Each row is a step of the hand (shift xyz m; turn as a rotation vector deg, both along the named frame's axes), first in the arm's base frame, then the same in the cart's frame.
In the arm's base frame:
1: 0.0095 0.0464 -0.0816 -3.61 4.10 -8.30
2: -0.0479 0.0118 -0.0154 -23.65 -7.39 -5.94
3: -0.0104 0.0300 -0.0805 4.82 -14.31 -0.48
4: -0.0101 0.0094 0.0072 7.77 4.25 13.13
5: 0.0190 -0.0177 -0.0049 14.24 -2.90 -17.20
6: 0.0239 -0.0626 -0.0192 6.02 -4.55 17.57
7: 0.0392 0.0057 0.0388 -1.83 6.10 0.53
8: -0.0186 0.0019 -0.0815 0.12 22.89 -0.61
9: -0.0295 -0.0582 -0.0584 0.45 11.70 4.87
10: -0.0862 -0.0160 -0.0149 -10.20 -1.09 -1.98
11: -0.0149 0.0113 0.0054 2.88 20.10 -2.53
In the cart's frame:
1: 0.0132 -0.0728 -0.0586 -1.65 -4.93 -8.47
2: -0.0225 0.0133 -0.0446 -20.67 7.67 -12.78
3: -0.0099 -0.0614 -0.0602 -8.44 -3.31 12.09
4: 0.0040 0.0117 -0.0094 11.94 6.91 7.78
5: -0.0047 -0.0148 0.0214 -0.16 -22.23 3.60
6: -0.0411 -0.0304 0.0474 5.75 11.41 14.23
7: 0.0390 0.0115 0.0377 3.83 1.56 -4.87
8: -0.0362 -0.0584 -0.0477 17.35 -0.11 -14.95
9: -0.0803 -0.0343 -0.0060 10.82 4.09 -5.19
10: -0.0647 0.0339 -0.0507 -7.12 3.84 -6.62
11: 0.0022 0.0128 -0.0145 16.09 -3.27 -12.21

